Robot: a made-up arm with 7 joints. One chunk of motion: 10 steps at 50 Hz.
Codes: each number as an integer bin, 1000 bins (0 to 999) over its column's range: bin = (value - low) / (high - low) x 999, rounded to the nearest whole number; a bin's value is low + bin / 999 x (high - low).
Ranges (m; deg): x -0.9..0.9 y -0.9..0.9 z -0.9..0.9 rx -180..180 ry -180..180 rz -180..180
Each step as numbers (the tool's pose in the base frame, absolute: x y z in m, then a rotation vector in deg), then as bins.
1 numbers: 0.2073 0.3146 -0.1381 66.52 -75.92 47.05
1 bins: 615 674 423 684 289 630
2 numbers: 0.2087 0.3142 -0.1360 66.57 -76.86 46.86
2 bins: 615 674 424 684 286 630
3 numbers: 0.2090 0.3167 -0.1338 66.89 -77.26 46.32
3 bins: 615 675 425 685 285 628
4 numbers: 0.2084 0.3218 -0.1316 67.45 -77.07 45.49
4 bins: 615 678 426 687 286 626
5 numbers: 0.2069 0.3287 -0.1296 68.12 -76.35 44.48
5 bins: 614 682 428 689 288 623
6 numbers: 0.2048 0.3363 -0.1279 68.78 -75.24 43.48
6 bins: 613 686 429 690 291 620
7 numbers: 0.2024 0.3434 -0.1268 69.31 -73.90 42.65
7 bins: 612 690 429 692 294 618
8 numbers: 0.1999 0.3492 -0.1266 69.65 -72.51 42.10
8 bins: 610 693 429 693 298 616
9 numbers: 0.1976 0.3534 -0.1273 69.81 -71.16 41.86
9 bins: 609 696 429 693 302 616
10 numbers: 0.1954 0.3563 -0.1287 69.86 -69.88 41.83
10 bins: 608 697 428 693 306 616
